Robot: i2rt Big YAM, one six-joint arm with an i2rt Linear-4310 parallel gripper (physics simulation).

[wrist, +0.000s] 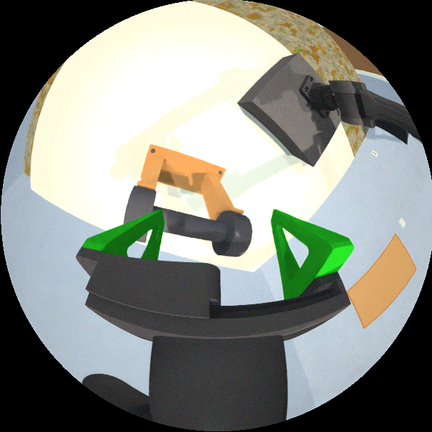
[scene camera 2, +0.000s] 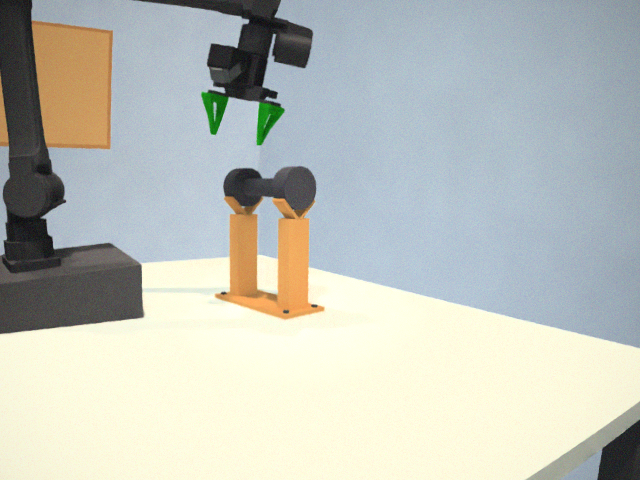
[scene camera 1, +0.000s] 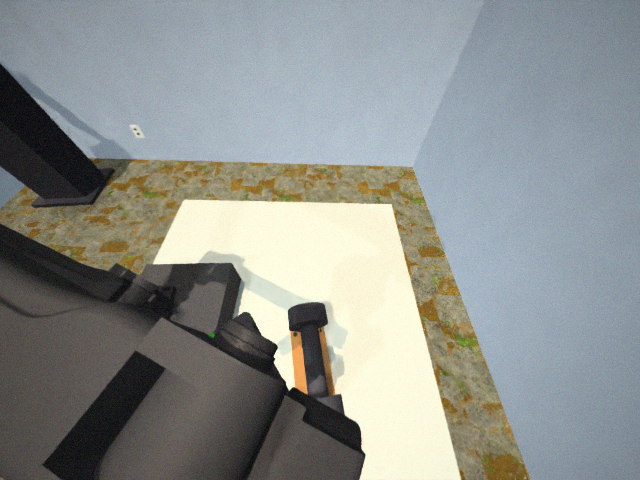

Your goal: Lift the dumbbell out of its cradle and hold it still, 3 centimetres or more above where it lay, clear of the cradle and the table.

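Where they show: gripper, fingertip midpoint: (scene camera 2: 235, 139); arm's base, link origin: (scene camera 2: 30, 264) (scene camera 1: 155, 310).
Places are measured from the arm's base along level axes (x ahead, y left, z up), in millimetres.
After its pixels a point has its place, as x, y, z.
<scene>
A dark grey dumbbell (scene camera 1: 312, 356) @[405, -179, 160] (scene camera 2: 262, 187) @[389, -189, 142] (wrist: 192, 225) lies level in its orange cradle (scene camera 1: 298, 361) @[370, -154, -83] (scene camera 2: 293, 263) @[399, -276, 5] (wrist: 187, 162), with its two round heads resting in the V-shaped tops of the two posts. My gripper (scene camera 2: 236, 139) @[322, -197, 229] (wrist: 217, 215) with green fingers is open and empty. In scene camera 2 it hangs above the dumbbell, tips pointing down, apart from it. In the wrist view the dumbbell's bar shows between and beyond the fingers, nearer the left finger. In scene camera 1 the arm covers the fingers and the near end of the dumbbell.
The cradle's base plate stands on the cream table (scene camera 1: 382, 330) @[627, -98, -91] (scene camera 2: 361, 392) @[236, -607, -91] (wrist: 100, 100). The arm's dark base block (scene camera 1: 206, 289) @[128, 41, 11] (scene camera 2: 77, 289) @[51, -132, -29] (wrist: 295, 110) stands on the table beside the cradle. Blue walls stand beyond the table edges.
</scene>
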